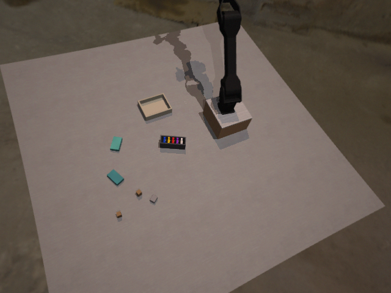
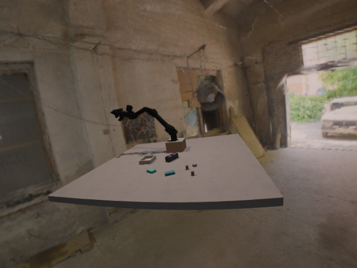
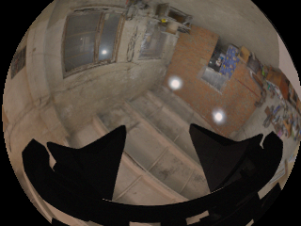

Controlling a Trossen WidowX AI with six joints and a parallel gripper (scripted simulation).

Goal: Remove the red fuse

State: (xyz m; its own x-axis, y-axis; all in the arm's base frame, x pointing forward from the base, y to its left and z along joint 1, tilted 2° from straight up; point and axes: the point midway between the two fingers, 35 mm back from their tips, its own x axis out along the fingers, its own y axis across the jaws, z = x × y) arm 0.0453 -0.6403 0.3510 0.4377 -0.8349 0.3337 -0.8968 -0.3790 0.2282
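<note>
Now: gripper tip 74 cm to the right of the red fuse, 45 cm above it and 21 cm short of it. Also, from my gripper tip: shallow beige tray: 52 cm to the left, 48 cm below, 24 cm ahead.
</note>
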